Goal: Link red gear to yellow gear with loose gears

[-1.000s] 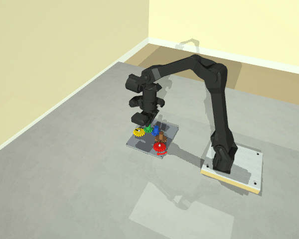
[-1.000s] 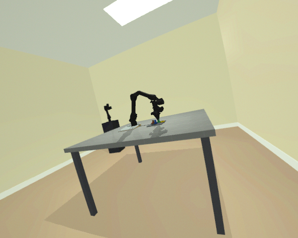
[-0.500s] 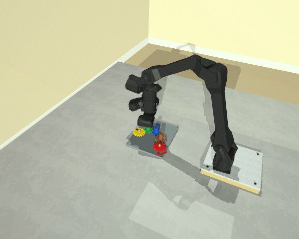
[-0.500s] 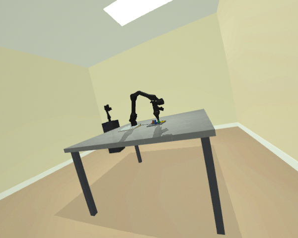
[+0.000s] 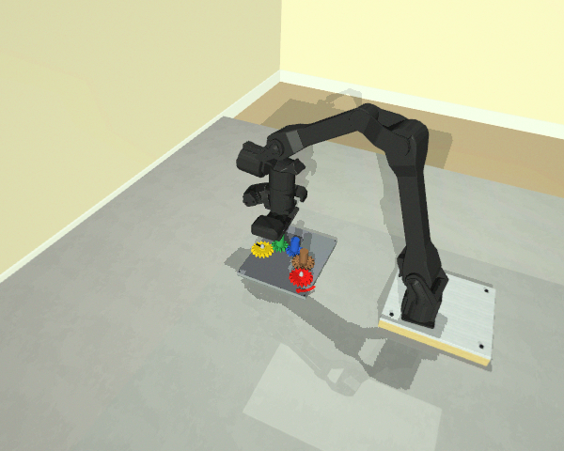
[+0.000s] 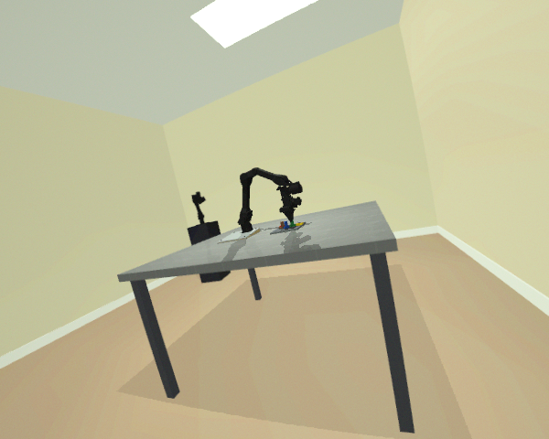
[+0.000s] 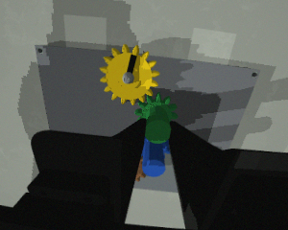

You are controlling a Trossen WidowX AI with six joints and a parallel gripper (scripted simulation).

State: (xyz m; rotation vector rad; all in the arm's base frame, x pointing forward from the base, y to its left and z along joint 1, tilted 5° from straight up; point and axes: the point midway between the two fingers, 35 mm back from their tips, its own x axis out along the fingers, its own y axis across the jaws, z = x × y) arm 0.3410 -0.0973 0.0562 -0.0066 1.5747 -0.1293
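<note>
The green gear lies 1 cm below my gripper tip. Round my gripper tip: blue gear: 4 cm behind, 2 cm below; then yellow gear: 3 cm ahead, 3 cm to the left, 2 cm below; then brown gear: 7 cm behind, 3 cm to the left, 2 cm below.
</note>
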